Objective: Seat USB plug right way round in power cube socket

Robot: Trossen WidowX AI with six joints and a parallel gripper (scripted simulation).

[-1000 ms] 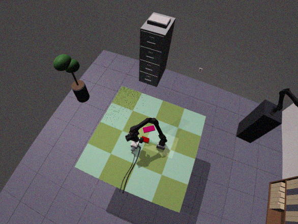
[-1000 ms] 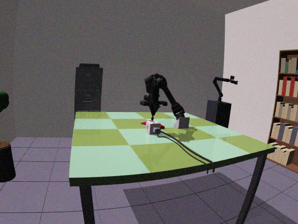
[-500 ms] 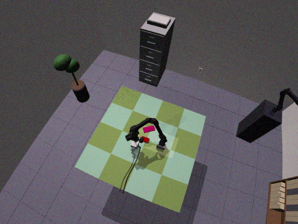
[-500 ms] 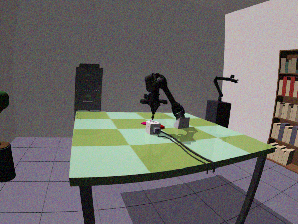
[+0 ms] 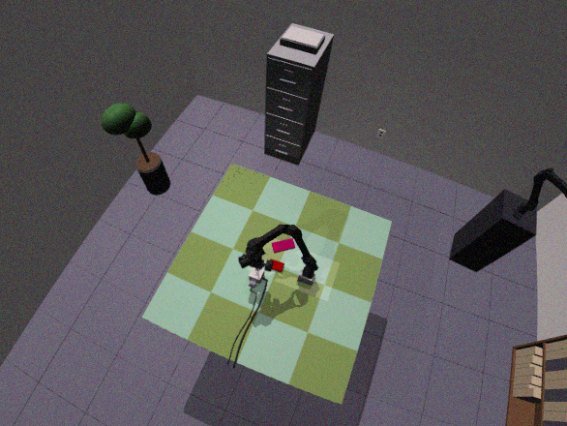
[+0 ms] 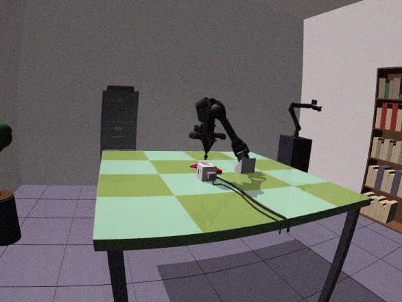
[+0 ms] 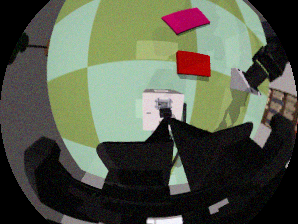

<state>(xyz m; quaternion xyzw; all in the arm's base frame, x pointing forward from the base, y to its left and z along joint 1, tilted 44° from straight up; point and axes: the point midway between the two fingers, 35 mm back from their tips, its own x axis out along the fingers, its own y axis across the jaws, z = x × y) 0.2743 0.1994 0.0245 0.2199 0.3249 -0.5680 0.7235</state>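
Now: the dark USB plug 20 mm below my gripper tip. Round my gripper tip: magenta block (260 mm to the right, 130 mm below, 60 mm behind); red block (130 mm below, 110 mm to the right, 80 mm behind).
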